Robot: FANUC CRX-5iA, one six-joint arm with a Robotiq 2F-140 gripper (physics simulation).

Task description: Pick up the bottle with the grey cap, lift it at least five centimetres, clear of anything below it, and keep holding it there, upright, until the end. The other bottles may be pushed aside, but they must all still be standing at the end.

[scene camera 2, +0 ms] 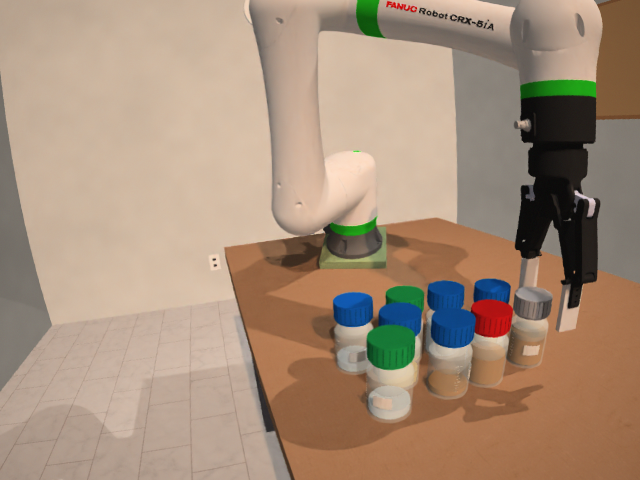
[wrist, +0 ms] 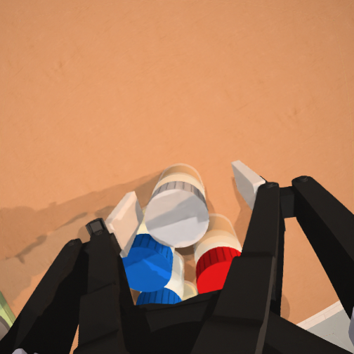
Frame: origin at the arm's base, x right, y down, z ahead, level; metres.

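Seen in the pictures: gripper, fingertip midpoint: (scene camera 2: pixel 544 313); arm's base, origin of the base link: (scene camera 2: pixel 354 243).
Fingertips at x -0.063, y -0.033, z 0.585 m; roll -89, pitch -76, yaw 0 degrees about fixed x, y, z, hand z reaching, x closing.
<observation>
Offsets run from my fingertips to a thing's middle. Level surfaces: height alone.
The bottle with the grey cap @(dx +0.011, dy +0.026, dz -0.015 m) (scene camera 2: pixel 528 330) (wrist: pixel 177 215) stands upright on the table at the right end of the bottle group. My gripper (scene camera 2: pixel 547 302) (wrist: pixel 185 190) is open and points down, with its pale fingertips at about cap height. In the wrist view the grey cap shows between the two fingertips, nearer the left one, and neither finger is seen gripping it. In the scene view the cap partly overlaps the far finger. A red-capped bottle @(dx +0.094, dy +0.026, dz -0.012 m) (scene camera 2: pixel 489 343) (wrist: pixel 218 267) and a blue-capped bottle @(dx +0.041, dy +0.026, dz -0.071 m) (scene camera 2: pixel 492 293) (wrist: pixel 148 262) stand close beside it.
More upright bottles stand to the left: blue-capped ones @(dx +0.152, dy +0.026, dz -0.015 m) (scene camera 2: pixel 450 351) @(dx +0.107, dy +0.026, dz -0.099 m) (scene camera 2: pixel 445 297) @(dx +0.203, dy +0.026, dz -0.061 m) (scene camera 2: pixel 400 320) @(dx +0.244, dy +0.026, dz -0.121 m) (scene camera 2: pixel 353 330) and green-capped ones @(dx +0.240, dy +0.026, dz -0.010 m) (scene camera 2: pixel 390 372) @(dx +0.169, dy +0.026, dz -0.110 m) (scene camera 2: pixel 404 299). They stand close together on the brown table @(dy +0.079 m) (scene camera 2: pixel 330 439) (wrist: pixel 175 75). The robot's base sits on a green plate (scene camera 2: pixel 351 262) behind them.
</observation>
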